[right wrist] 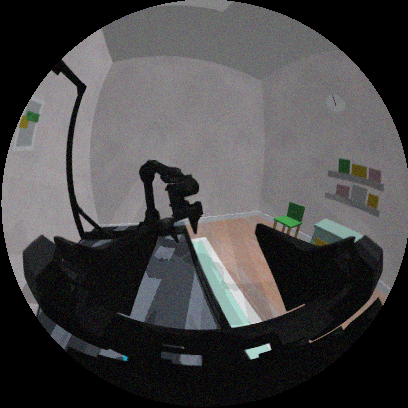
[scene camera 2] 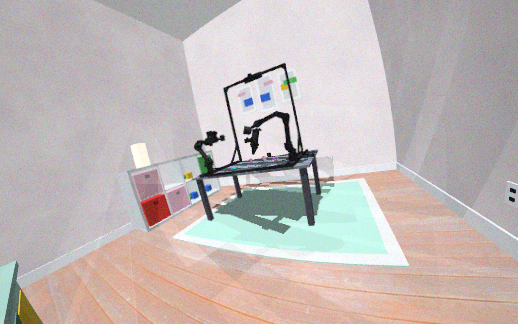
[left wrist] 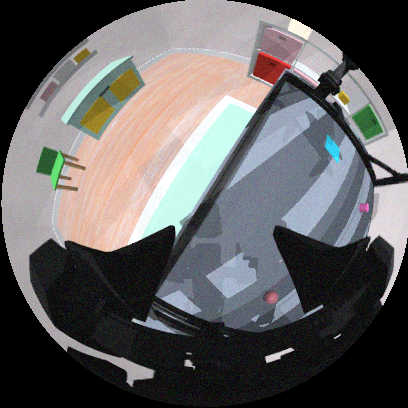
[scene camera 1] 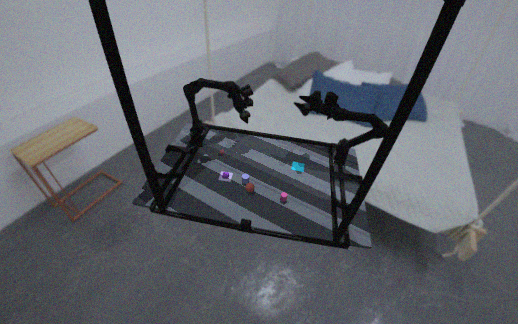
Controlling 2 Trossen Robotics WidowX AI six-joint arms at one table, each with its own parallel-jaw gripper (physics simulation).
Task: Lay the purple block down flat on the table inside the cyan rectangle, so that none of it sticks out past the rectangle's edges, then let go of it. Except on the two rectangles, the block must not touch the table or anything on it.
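Places are measured from the left arm's base along level axes (x ahead, y left, z up), in metres.
Pixels of known places: left gripper, fingertip midpoint: (right wrist: 186, 237) (scene camera 2: 252, 154) (left wrist: 226, 231) (scene camera 1: 245, 119); right gripper, fingertip midpoint: (right wrist: 207, 228) (scene camera 2: 221, 137) (scene camera 1: 296, 99); left arm's base, link origin: (scene camera 2: 293, 158) (left wrist: 211, 332) (scene camera 1: 196, 142); right arm's base, link origin: (scene camera 2: 210, 171) (left wrist: 318, 94) (scene camera 1: 339, 161).
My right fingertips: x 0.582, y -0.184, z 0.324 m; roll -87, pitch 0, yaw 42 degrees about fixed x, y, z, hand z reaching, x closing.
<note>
Ahead of a thing's pixels: the offset from my right fingertips to its top centre. "*": to the spot under its first point.
The purple block @(dz -0.324, dx -0.477, dy -0.152 m) (scene camera 1: 225, 175) is small and sits on a pale lilac rectangle @(* dz -0.342, dx -0.456, dy -0.176 m) (scene camera 1: 230, 178) left of the middle of the table in scene camera 1. Its exact pose is too small to tell. The cyan rectangle @(* dz -0.343, dx -0.033, dy -0.206 m) (scene camera 1: 298, 166) (left wrist: 333, 149) lies to the right and farther back, with no block on it. My left gripper (scene camera 1: 247, 111) (scene camera 2: 250, 145) (left wrist: 226, 231) is open and empty, high above the back left of the table. My right gripper (scene camera 1: 299, 101) (right wrist: 207, 228) is open and empty, raised beyond the back edge. The purple block does not show in the wrist views.
A bluish cylinder @(dz -0.302, dx -0.381, dy -0.221 m) (scene camera 1: 245, 177) and a red ball @(dz -0.294, dx -0.380, dy -0.292 m) (scene camera 1: 250, 187) stand just right of the purple block. A pink cylinder @(dz -0.302, dx -0.232, dy -0.408 m) (scene camera 1: 284, 196) (left wrist: 364, 207) stands farther right. A small red ball @(dz -0.310, dx -0.448, dy +0.045 m) (scene camera 1: 222, 152) (left wrist: 271, 297) lies behind the block. Black frame posts rise at the table's front corners.
</note>
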